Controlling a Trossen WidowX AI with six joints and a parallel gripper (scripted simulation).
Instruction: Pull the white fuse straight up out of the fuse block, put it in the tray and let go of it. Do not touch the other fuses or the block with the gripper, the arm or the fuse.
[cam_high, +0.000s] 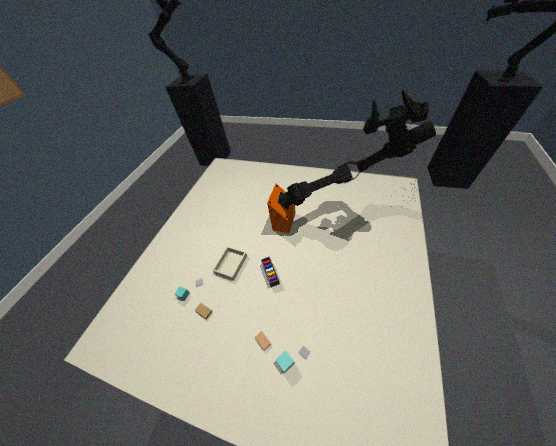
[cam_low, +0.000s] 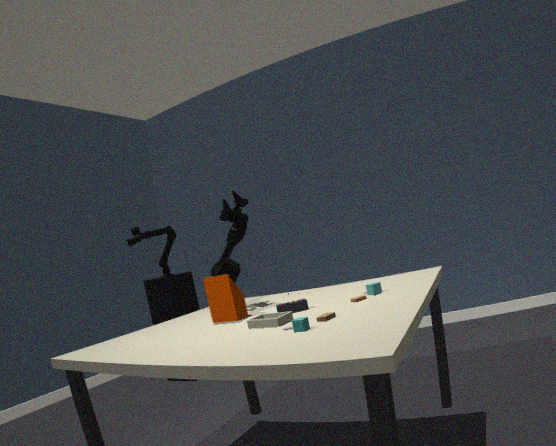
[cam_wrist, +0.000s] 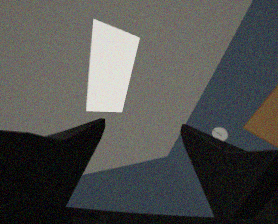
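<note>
My gripper tip is 55 cm above the white fuse, 37 cm short of it and 35 cm to the left of it. From my gripper tip the other things lie so: tray (57 cm below, 54 cm to the right, 36 cm ahead).
</note>
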